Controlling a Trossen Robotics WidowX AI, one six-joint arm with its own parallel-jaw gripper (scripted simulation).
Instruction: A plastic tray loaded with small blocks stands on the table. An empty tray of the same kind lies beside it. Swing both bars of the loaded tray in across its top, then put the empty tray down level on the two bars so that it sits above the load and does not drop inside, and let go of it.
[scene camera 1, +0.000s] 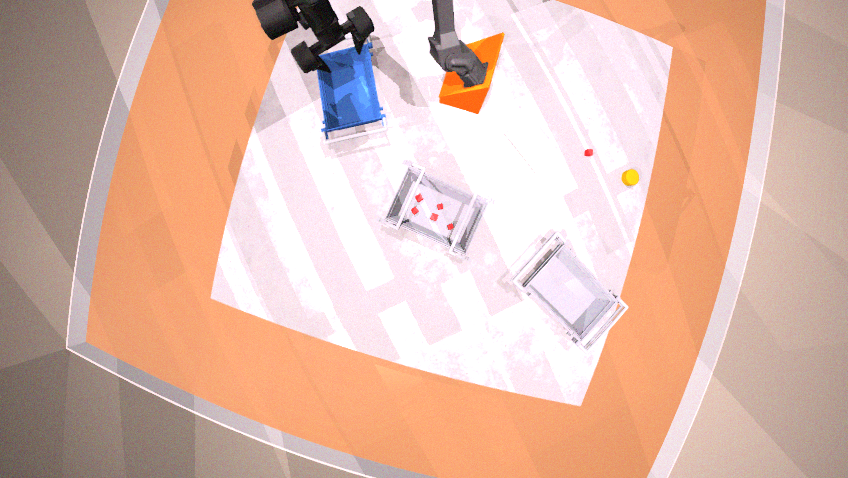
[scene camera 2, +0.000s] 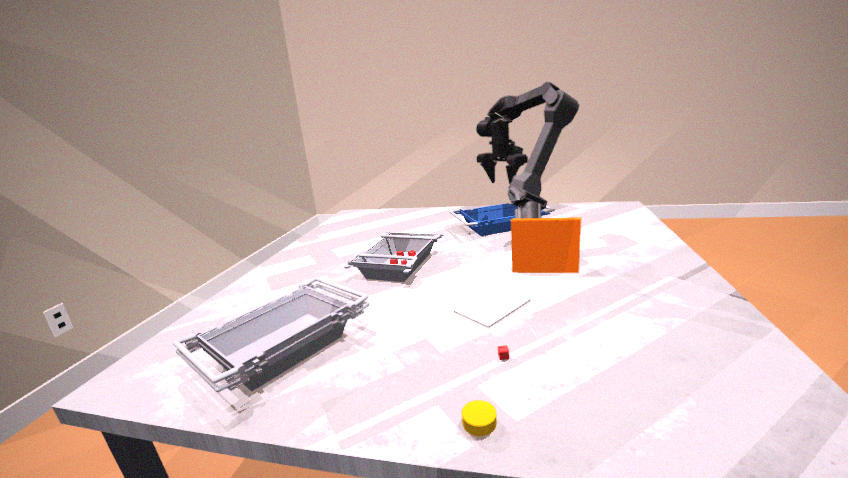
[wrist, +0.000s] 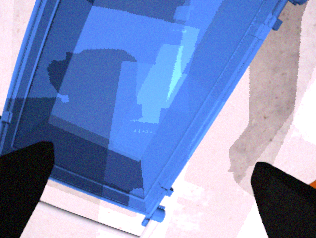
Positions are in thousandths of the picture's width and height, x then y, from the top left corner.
Note:
My gripper (scene camera 1: 406, 131) is open, holding nothing. Also in view: a blue tray (scene camera 1: 412, 204) and a yellow disc (scene camera 2: 565, 873).
The blue tray shows as well in scene camera 2 (scene camera 2: 576, 461) and in the wrist view (wrist: 397, 418). My gripper shows as well in scene camera 2 (scene camera 2: 593, 386) and in the wrist view (wrist: 492, 683). The wrist view misses the yellow disc: it is out of frame.

